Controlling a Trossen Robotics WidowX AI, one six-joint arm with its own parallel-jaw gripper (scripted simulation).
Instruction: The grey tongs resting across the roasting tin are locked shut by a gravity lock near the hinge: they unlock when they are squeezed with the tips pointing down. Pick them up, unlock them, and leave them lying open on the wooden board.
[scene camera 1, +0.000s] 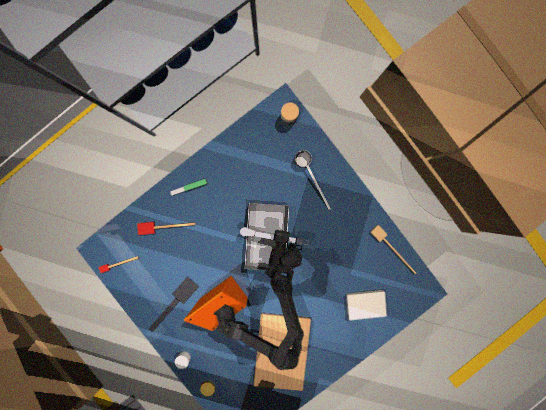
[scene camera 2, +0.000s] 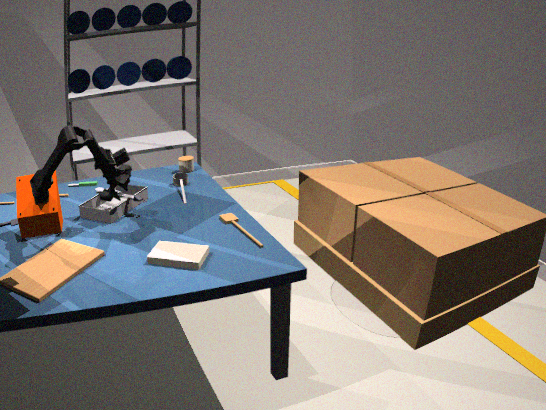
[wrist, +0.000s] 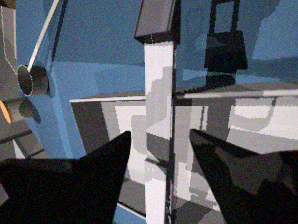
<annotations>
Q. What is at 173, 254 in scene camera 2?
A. A white block.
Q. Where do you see my gripper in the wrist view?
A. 160, 134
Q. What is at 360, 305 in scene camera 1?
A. A white block.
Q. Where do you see a grey roasting tin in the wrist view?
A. At 250, 116
</annotations>
